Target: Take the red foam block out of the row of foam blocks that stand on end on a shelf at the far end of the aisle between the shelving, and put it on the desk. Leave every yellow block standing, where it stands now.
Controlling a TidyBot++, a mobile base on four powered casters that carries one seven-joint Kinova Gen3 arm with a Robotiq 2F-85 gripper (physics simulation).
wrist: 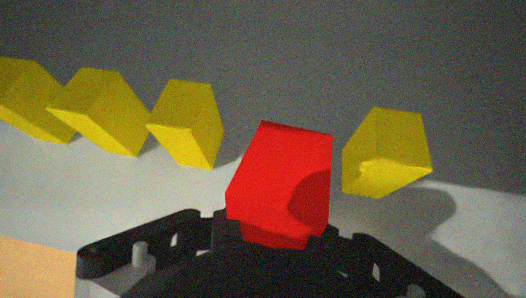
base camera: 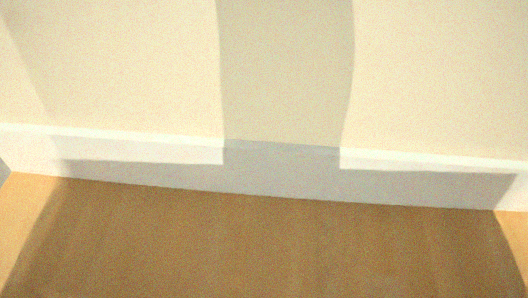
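Frame: origin at the arm's base, x ahead, y left, z up, level; metres.
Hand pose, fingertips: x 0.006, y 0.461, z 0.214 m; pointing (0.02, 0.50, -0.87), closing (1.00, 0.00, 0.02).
Each offset is from my fingertips to the centre of the thing. Level surfaces: height alone.
The red foam block {0.001 m ahead, 0.000 m left, 0.029 m up} (wrist: 280, 175) is between the fingers of my gripper (wrist: 274, 214) in the lower middle of the wrist view; the gripper is shut on it. The block is in front of the yellow row, apart from it. One yellow block {0.105 m ahead, 0.082 m left, 0.033 m down} (wrist: 385, 150) stands to its right. Three more yellow blocks {0.105 m back, 0.090 m left, 0.033 m down} (wrist: 187, 120) {0.209 m back, 0.094 m left, 0.033 m down} (wrist: 102, 110) {0.314 m back, 0.098 m left, 0.033 m down} (wrist: 32, 97) stand to its left, the leftmost cut by the picture edge. They are on a pale shelf {0.078 m down} (wrist: 125, 185). The lower part of the red block is hidden by the gripper. The desk does not show in either view.
A dark grey surface {0.078 m down} (wrist: 280, 60) is behind the blocks. Orange-brown floor {0.611 m down} (wrist: 30, 265) shows past the shelf's edge at lower left. In the base view, a cream wall (base camera: 125, 75) with a white baseboard (base camera: 280, 170) crosses ahead, above wooden floor (base camera: 260, 250). A broad shadow lies on the wall.
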